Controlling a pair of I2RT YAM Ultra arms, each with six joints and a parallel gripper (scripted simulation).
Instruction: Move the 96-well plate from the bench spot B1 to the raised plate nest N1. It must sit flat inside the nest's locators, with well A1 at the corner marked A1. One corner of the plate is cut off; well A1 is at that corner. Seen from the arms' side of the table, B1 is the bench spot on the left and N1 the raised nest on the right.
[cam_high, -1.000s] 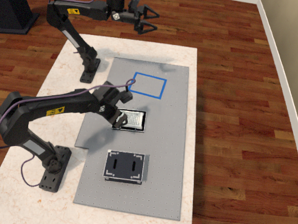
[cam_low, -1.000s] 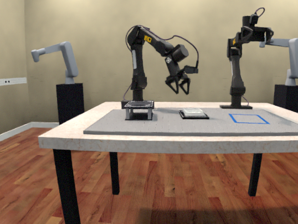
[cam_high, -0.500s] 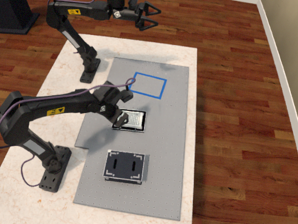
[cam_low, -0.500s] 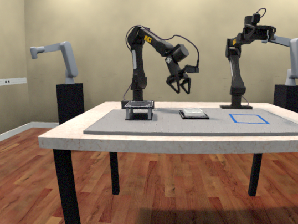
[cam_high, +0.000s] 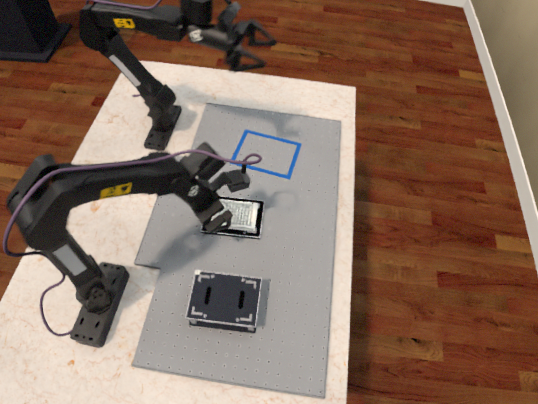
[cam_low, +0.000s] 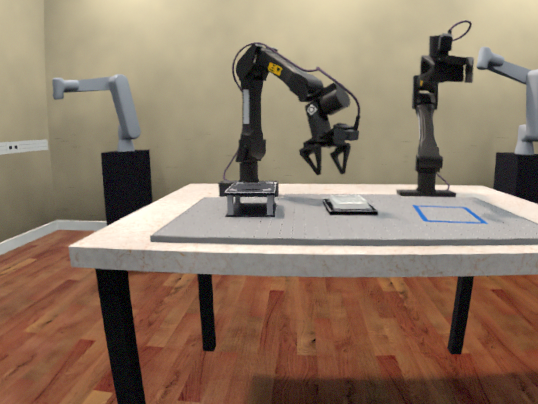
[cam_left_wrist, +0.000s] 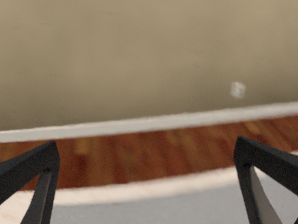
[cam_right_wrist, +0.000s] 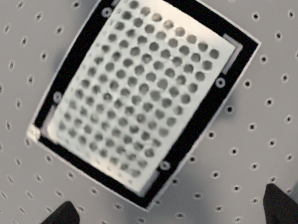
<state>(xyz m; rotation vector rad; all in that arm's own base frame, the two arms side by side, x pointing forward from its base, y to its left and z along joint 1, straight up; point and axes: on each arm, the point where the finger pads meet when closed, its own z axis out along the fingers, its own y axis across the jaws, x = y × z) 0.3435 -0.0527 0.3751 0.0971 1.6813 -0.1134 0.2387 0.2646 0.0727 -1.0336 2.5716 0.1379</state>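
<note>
Right now my right hand is 3 cm short of the white 96-well plate, 4 cm to the right of it and 8 cm above it. From my right hand the other things lie so: A1 mark (3 cm behind, 15 cm to the right, 3 cm below).
</note>
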